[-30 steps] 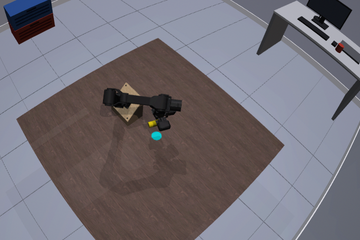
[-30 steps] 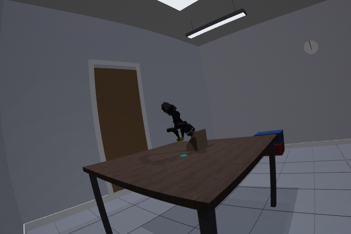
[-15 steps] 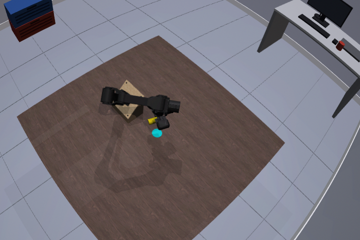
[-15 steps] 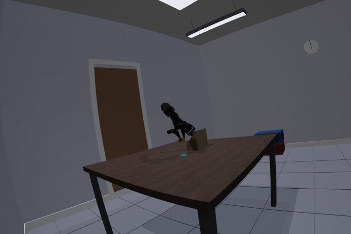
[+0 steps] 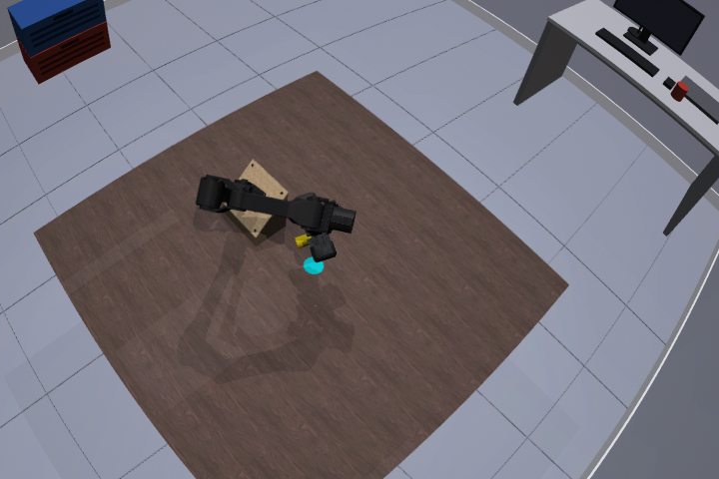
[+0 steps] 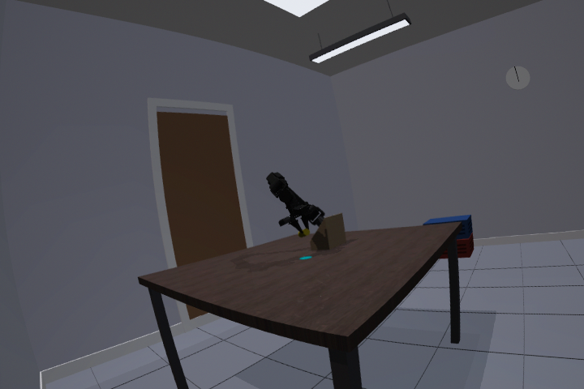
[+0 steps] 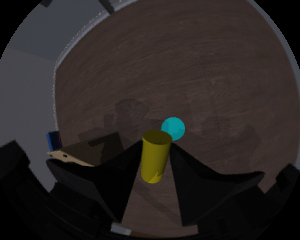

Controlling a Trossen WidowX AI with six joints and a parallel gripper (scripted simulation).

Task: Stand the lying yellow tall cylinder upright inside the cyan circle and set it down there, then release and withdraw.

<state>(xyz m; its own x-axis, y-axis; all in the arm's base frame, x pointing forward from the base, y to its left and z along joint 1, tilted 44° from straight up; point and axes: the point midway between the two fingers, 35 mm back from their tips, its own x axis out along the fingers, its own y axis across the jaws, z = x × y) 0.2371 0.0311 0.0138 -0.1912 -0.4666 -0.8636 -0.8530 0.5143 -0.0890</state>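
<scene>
My gripper tip is now 20 mm short of the cyan circle, 10 mm to the left of it and 120 mm above it. The rest, counted from my gripper tip: yellow tall cylinder (10 mm behind, 20 mm to the right, 10 mm below).
</scene>
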